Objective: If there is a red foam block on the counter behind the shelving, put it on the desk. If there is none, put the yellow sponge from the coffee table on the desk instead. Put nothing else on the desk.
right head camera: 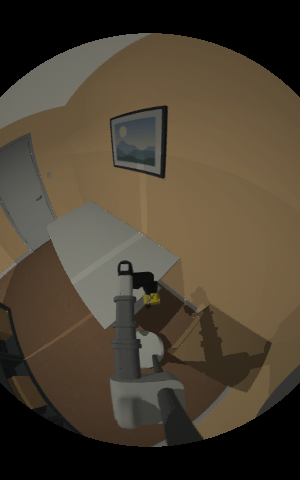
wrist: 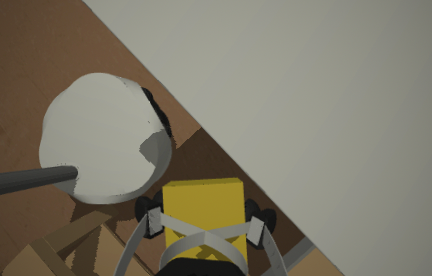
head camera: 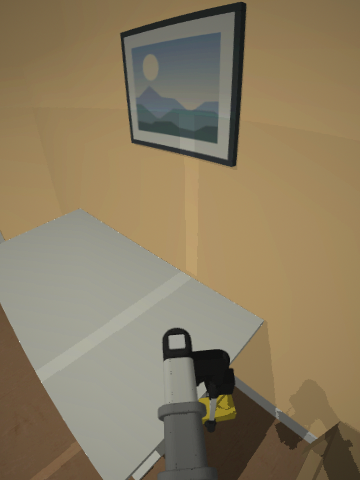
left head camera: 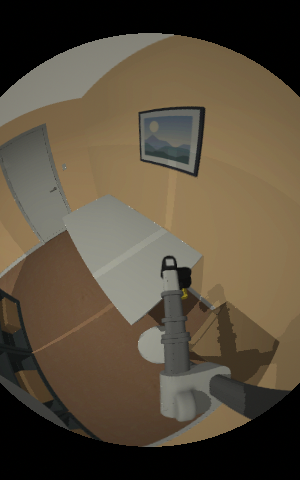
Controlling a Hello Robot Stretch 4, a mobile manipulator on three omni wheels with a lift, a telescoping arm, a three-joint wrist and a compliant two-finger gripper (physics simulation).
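Frame: origin at the robot's base, x ahead, y left, z up, level; centimetres.
Seen in the pictures: gripper, fingertip midpoint: (right head camera: 147, 300) (wrist: 207, 209) (head camera: 209, 412); robot's base at its link origin: (right head camera: 142, 348) (left head camera: 158, 343).
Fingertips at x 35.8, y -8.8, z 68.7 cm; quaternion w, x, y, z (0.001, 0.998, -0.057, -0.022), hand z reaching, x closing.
Note:
Offsets run from my fingertips to a thing's middle. "*": to the spot under its first point. Level surfaces: height alone.
My gripper (head camera: 215, 413) (wrist: 207, 209) is shut on the yellow sponge @(dy -2.0, dx +0.1, dz +2.6 cm) (head camera: 226, 406) (left head camera: 184, 293) (right head camera: 152, 299) (wrist: 204, 200), with one fingertip on each side of it. The sponge is in the air, just off the right end of the desk @(dz +0.6 cm) (head camera: 75, 280) (left head camera: 110, 225) (right head camera: 90, 235) (wrist: 310, 100). In the wrist view the desk's edge runs diagonally past the sponge's right corner, and dark floor shows between them. No object shows on the visible part of the grey-white desk top; the arm hides a part of it. No red foam block and no counter show in these views.
My round white base (left head camera: 150, 345) (right head camera: 152, 350) (wrist: 97, 130) stands on the brown floor near the desk's end. A tan table-like piece @(* dy -74.3, dx -45.7, dz -26.3 cm) (left head camera: 250, 335) (right head camera: 240, 340) stands at the right by the wall. Dark shelving (left head camera: 10, 360) is at the far left. A framed picture (head camera: 175, 105) hangs above the desk.

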